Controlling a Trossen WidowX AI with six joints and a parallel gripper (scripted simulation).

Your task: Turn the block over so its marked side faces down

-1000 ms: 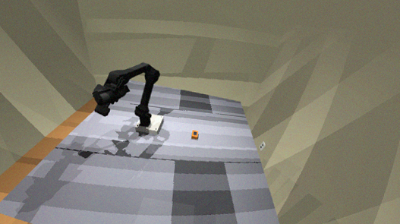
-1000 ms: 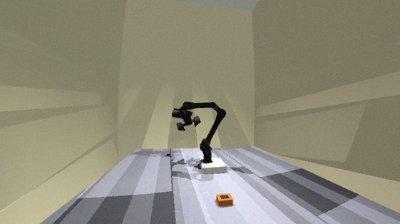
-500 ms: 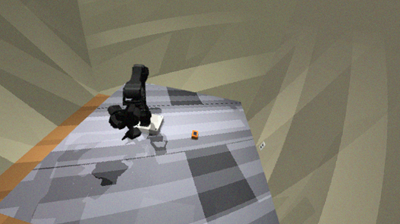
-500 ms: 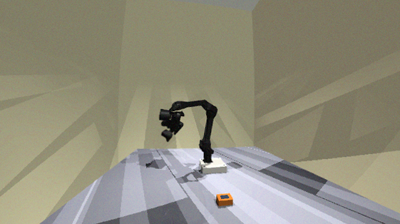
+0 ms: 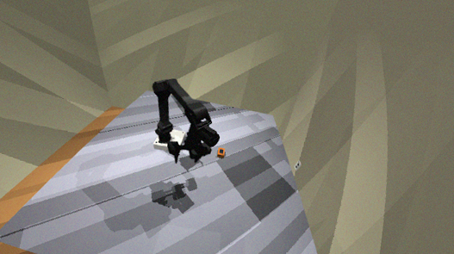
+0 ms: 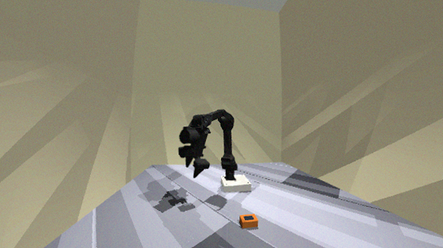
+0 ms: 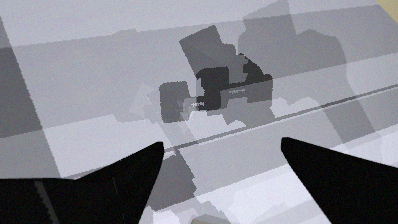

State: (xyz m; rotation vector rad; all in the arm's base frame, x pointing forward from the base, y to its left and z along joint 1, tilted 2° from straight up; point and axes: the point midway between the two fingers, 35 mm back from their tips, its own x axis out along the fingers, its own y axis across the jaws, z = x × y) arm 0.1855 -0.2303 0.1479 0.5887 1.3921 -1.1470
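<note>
Now: gripper tip 22 cm to the right of the block, 18 cm short of it and 13 cm above it.
</note>
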